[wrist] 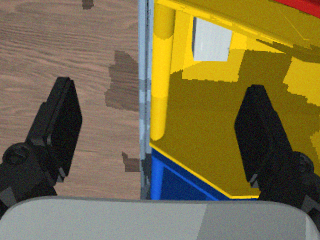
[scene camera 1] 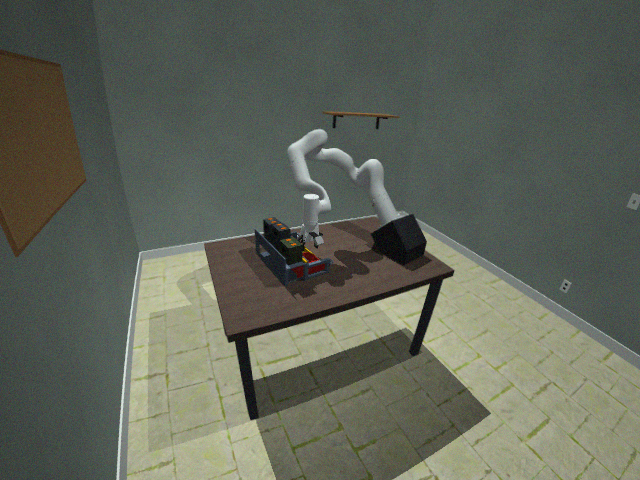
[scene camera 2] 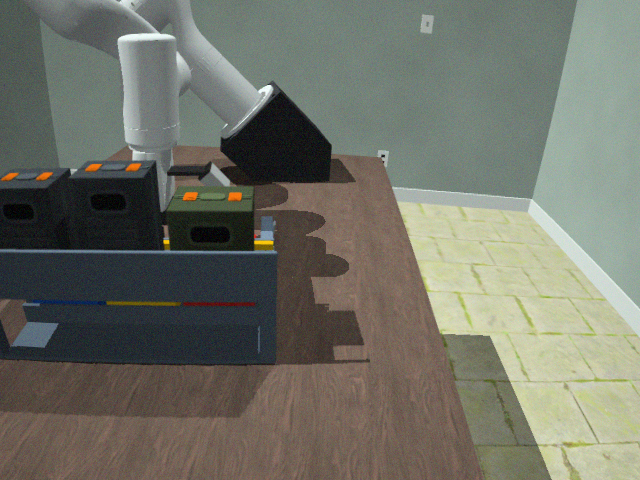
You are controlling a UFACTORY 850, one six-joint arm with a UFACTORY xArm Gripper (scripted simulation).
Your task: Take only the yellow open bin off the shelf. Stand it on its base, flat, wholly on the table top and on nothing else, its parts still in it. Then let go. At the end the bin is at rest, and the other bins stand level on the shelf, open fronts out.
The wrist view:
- my gripper: 160, 101
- yellow open bin: 194, 104
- blue bin: 165, 184
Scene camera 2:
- my gripper: 161, 236
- green box: 200, 218
